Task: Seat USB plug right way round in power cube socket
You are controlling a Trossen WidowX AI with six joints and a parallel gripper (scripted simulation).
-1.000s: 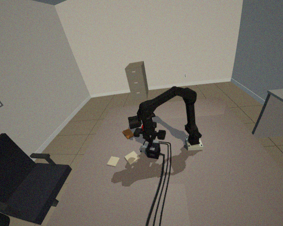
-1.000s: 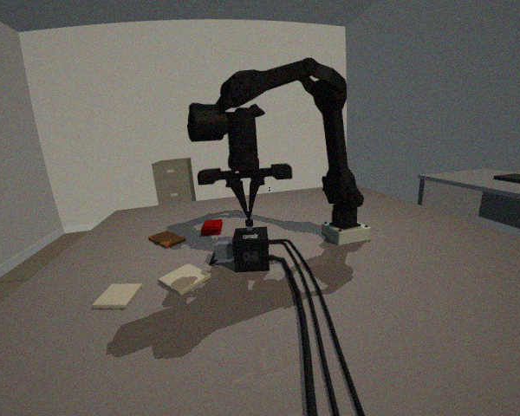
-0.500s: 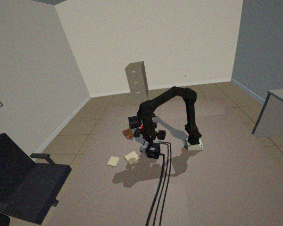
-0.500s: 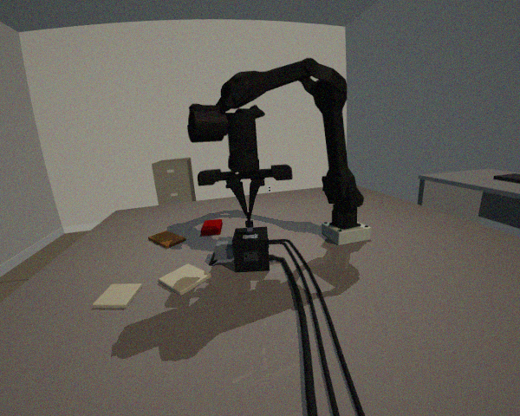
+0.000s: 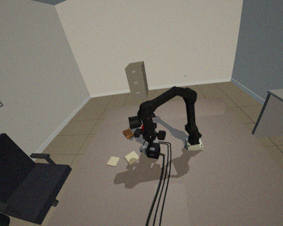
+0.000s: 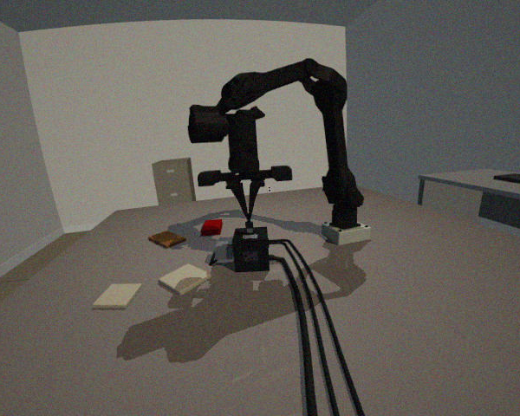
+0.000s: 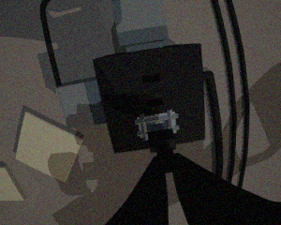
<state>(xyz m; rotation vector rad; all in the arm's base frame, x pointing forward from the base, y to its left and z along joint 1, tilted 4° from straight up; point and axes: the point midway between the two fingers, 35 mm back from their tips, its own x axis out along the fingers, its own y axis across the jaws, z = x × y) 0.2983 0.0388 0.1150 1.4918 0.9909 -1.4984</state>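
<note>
Now: gripper tip 2 cm above the grey USB plug. Also, from my gripper tip: red block 29 cm to the right, 11 cm below, 3 cm ahead; then brown pad 28 cm to the right, 18 cm ahead, 12 cm below.
</note>
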